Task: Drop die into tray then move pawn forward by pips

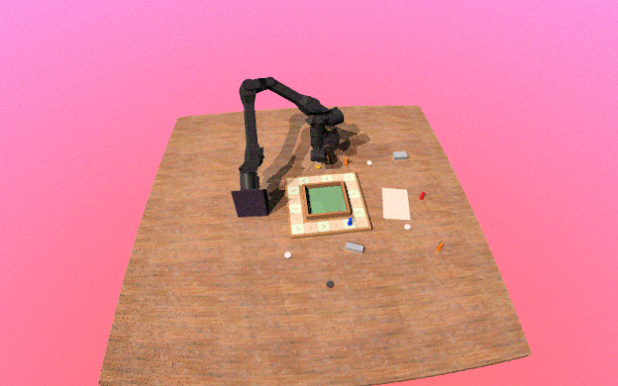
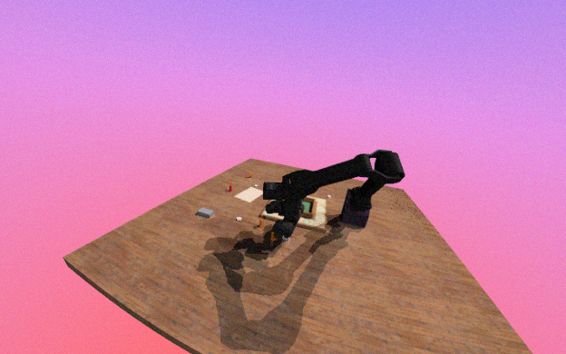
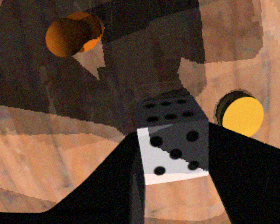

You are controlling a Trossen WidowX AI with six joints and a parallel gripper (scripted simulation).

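My gripper tip is now 4 cm to the left of the yellow disc, 1 cm past it and 1 cm above it. From my gripper tip the other things lie so: white card: 28 cm to the right, 25 cm ahead, 1 cm below; then die: right at my gripper tip; then blue pawn: 35 cm to the right, 5 cm ahead, 2 cm above.
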